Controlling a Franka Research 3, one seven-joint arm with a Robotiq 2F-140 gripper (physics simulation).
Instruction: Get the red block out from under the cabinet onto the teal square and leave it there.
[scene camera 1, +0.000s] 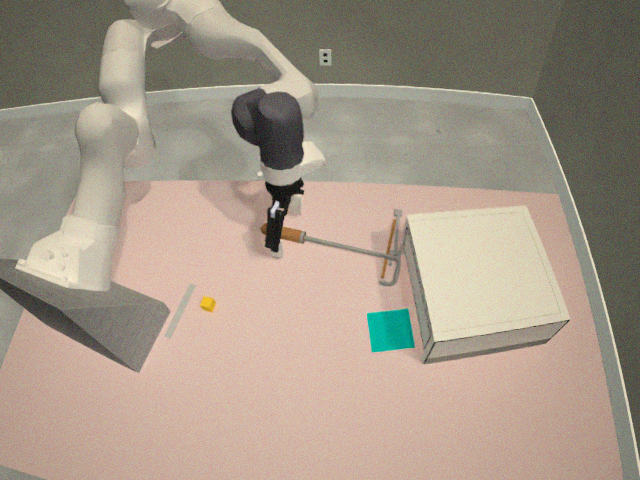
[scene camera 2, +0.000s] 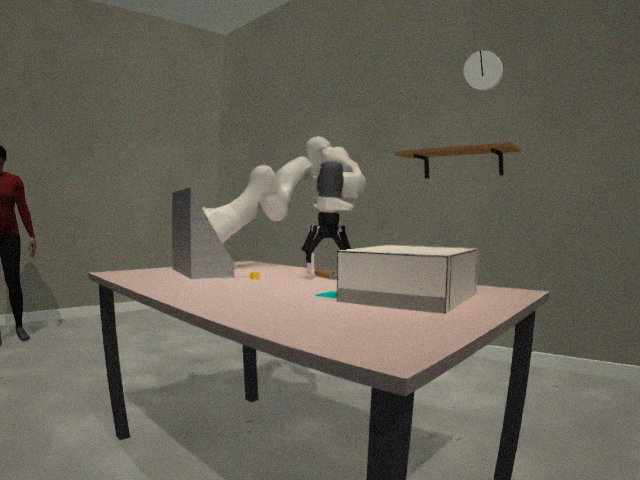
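The cream cabinet (scene camera 1: 488, 271) (scene camera 2: 392, 272) stands on the right of the table. The red block does not show in either view. The flat teal square (scene camera 1: 390, 330) (scene camera 2: 326, 295) lies just left of the cabinet's near left corner. A tool with a brown handle (scene camera 1: 293, 235) (scene camera 2: 324, 273) lies left of the cabinet; its grey rod (scene camera 1: 341, 246) leads to a hooked grey head with an orange bar, beside the cabinet's left side. My gripper (scene camera 1: 285, 230) (scene camera 2: 327, 269) is open and low, pointing down, its fingers on either side of the handle, not closed on it. The far fingertip is partly hidden.
A small yellow block (scene camera 1: 207, 303) (scene camera 2: 254, 275) lies on the pink table (scene camera 1: 289, 403) (scene camera 2: 289, 315), near a thin grey strip (scene camera 1: 180, 311) and the grey wedge-shaped base (scene camera 1: 116, 325) (scene camera 2: 206, 248) of the arm. The table's right edge runs beyond the cabinet.
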